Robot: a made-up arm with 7 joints. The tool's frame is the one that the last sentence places.
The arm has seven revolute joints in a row. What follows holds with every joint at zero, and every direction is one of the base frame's. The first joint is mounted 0.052 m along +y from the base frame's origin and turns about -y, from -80 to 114.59 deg. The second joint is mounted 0.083 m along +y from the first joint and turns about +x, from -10 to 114.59 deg. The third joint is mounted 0.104 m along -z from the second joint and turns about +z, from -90 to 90 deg. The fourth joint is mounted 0.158 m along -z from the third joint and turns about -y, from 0 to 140 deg. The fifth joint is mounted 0.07 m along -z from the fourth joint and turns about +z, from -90 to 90 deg. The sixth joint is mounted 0.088 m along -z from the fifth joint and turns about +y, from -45 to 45 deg. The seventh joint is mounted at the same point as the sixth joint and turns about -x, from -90 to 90 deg. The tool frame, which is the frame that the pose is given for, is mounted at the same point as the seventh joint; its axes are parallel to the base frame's.
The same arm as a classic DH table. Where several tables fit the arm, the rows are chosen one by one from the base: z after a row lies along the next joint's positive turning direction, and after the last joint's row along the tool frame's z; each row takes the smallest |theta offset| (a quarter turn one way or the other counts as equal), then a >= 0, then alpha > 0; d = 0 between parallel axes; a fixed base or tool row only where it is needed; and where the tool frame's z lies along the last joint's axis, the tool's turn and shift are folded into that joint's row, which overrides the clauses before.
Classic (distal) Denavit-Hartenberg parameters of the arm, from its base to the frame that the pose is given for. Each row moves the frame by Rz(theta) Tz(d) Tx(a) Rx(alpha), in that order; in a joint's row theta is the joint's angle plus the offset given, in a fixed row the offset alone. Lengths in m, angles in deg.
base (fixed): theta_offset 0; d 0; a 0; alpha 90
joint 1: theta_offset 90; d -0.135; a 0; alpha 90
joint 2: theta_offset 90; d 0; a 0; alpha 90
joint 3: theta_offset 90; d -0.262; a 0; alpha 90
joint 4: theta_offset 0; d 0; a 0; alpha -90
joint 5: theta_offset 0; d -0.158; a 0; alpha -90
joint 6: theta_offset -90; d 0; a 0; alpha 90
joint 7: theta_offset 90; d 0; a 0; alpha 90
tool (fixed): theta_offset -90; d 0; a 0; alpha 0
Joint limits (deg, base to tool): -80..114.59 -10..114.59 -90..90 0..140 -90..90 -45..45 -90..90

